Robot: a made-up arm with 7 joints. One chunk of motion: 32 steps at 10 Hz.
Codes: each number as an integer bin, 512 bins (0 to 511) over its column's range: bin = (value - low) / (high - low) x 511, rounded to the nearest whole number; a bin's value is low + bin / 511 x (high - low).
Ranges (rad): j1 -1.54..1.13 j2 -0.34..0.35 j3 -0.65..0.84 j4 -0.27..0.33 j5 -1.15..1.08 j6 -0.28..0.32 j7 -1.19..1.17
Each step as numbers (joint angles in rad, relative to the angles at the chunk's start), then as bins.
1 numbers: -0.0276 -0.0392 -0.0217 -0.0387 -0.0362 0.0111 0.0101
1 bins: 289 223 215 197 255 248 260
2 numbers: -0.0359 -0.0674 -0.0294 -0.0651 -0.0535 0.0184 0.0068
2 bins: 288 202 213 175 251 254 259
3 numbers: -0.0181 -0.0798 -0.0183 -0.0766 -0.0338 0.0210 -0.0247
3 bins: 291 193 217 165 256 256 252
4 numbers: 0.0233 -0.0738 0.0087 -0.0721 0.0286 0.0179 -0.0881
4 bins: 299 197 226 169 270 254 239
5 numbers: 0.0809 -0.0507 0.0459 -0.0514 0.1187 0.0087 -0.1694
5 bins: 310 214 239 186 291 246 221
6 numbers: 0.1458 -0.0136 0.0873 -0.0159 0.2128 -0.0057 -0.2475
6 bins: 323 242 253 216 312 234 204
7 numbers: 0.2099 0.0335 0.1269 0.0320 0.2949 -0.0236 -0.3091
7 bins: 335 277 266 257 331 218 191
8 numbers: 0.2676 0.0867 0.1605 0.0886 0.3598 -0.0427 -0.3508
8 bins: 346 316 278 305 346 202 182
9 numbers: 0.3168 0.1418 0.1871 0.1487 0.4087 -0.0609 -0.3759
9 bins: 355 357 287 357 357 187 176
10 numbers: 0.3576 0.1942 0.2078 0.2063 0.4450 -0.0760 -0.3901
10 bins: 363 396 294 406 365 174 173
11 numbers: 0.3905 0.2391 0.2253 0.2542 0.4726 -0.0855 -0.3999
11 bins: 369 429 300 446 372 166 171
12 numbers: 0.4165 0.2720 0.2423 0.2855 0.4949 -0.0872 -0.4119
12 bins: 374 453 306 473 377 164 168
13 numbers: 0.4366 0.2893 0.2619 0.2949 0.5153 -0.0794 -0.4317
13 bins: 378 466 313 481 382 171 164
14 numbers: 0.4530 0.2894 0.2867 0.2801 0.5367 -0.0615 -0.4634
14 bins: 381 466 321 469 387 186 157
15 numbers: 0.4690 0.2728 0.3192 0.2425 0.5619 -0.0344 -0.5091
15 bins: 384 454 332 436 392 209 147
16 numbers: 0.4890 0.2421 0.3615 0.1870 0.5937 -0.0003 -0.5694
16 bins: 388 431 347 389 400 238 134
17 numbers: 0.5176 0.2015 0.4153 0.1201 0.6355 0.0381 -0.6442
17 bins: 394 401 365 332 409 271 118
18 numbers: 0.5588 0.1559 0.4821 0.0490 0.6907 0.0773 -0.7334
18 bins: 402 367 388 272 422 304 99
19 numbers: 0.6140 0.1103 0.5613 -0.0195 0.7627 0.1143 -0.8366
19 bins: 412 333 415 213 438 336 77
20 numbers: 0.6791 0.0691 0.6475 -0.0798 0.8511 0.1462 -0.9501
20 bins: 425 303 445 162 459 363 52
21 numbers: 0.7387 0.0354 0.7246 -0.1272 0.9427 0.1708 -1.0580
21 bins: 436 278 471 122 480 384 29
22 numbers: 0.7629 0.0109 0.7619 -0.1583 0.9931 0.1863 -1.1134
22 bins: 441 260 484 95 491 397 17
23 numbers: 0.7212 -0.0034 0.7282 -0.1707 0.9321 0.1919 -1.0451
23 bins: 433 249 473 85 477 402 31
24 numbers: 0.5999 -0.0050 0.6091 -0.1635 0.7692 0.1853 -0.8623
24 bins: 410 248 432 91 440 396 71
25 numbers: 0.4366 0.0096 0.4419 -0.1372 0.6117 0.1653 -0.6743
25 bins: 378 259 374 113 404 379 112
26 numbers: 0.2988 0.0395 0.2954 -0.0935 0.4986 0.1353 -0.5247
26 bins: 352 281 324 150 378 354 144
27 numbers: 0.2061 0.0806 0.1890 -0.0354 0.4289 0.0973 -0.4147
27 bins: 334 311 288 200 362 321 168
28 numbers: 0.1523 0.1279 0.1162 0.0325 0.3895 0.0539 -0.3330
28 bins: 324 347 263 258 353 284 186
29 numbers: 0.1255 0.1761 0.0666 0.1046 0.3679 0.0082 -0.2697
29 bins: 319 382 246 319 348 245 199
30 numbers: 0.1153 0.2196 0.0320 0.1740 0.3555 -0.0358 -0.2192
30 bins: 317 414 234 378 345 208 210
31 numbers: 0.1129 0.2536 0.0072 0.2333 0.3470 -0.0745 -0.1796
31 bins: 316 440 225 429 343 175 219
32 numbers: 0.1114 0.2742 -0.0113 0.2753 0.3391 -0.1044 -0.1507
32 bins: 316 455 219 464 341 150 225
